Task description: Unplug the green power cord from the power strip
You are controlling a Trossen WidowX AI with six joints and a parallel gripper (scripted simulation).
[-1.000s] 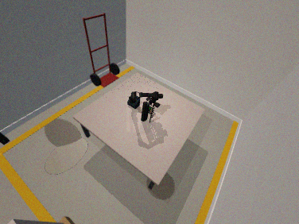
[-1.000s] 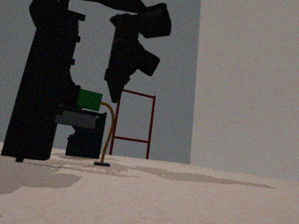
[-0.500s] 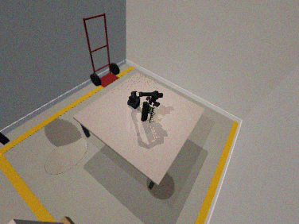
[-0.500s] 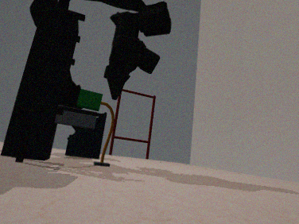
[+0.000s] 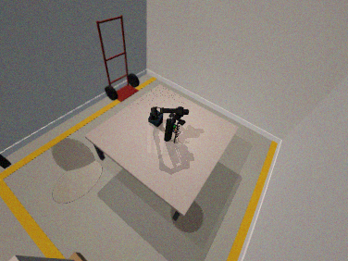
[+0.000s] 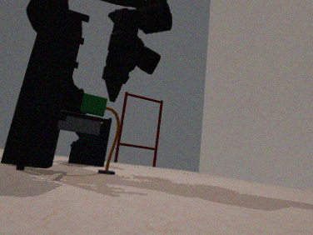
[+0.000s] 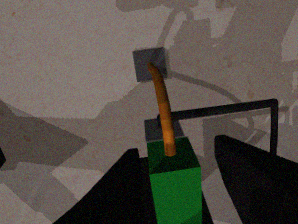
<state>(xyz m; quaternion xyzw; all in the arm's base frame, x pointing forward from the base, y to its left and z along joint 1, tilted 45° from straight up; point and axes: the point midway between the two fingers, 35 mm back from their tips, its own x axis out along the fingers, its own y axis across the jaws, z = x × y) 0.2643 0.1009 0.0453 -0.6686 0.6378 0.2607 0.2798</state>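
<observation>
The green plug lies 50 mm to the right of my gripper tip and 10 mm below it.
</observation>
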